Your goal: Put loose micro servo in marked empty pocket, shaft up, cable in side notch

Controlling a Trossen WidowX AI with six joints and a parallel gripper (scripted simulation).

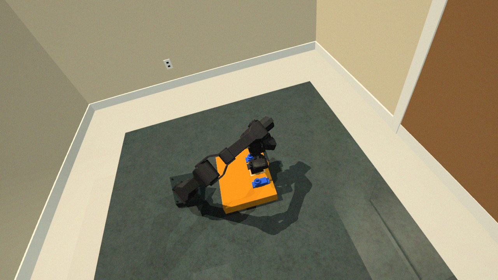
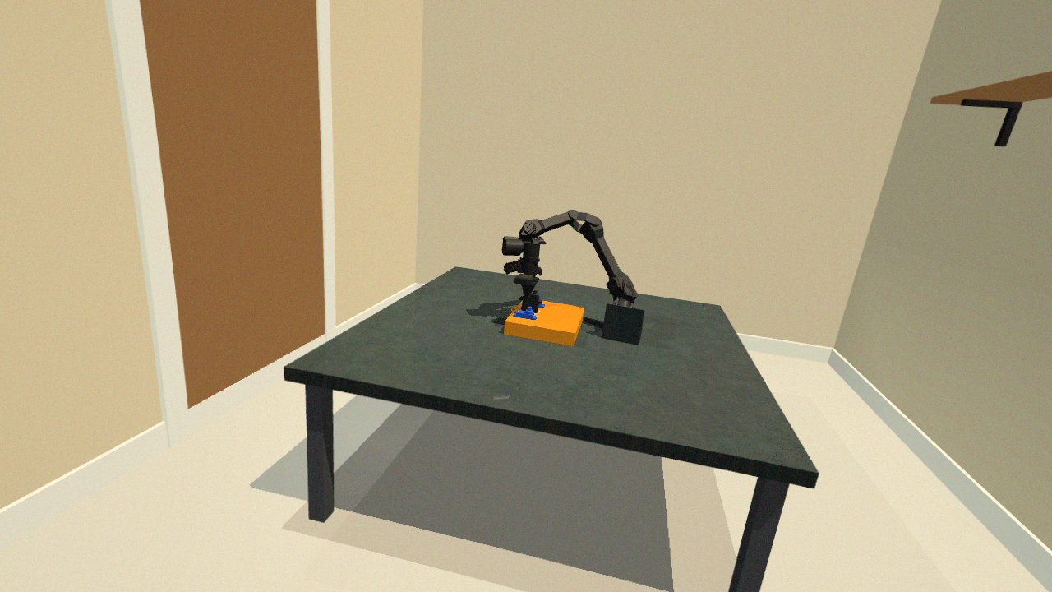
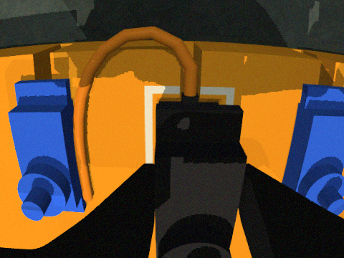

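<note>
Now: gripper tip 12 cm past the orange deck and 7 cm above it.
</note>
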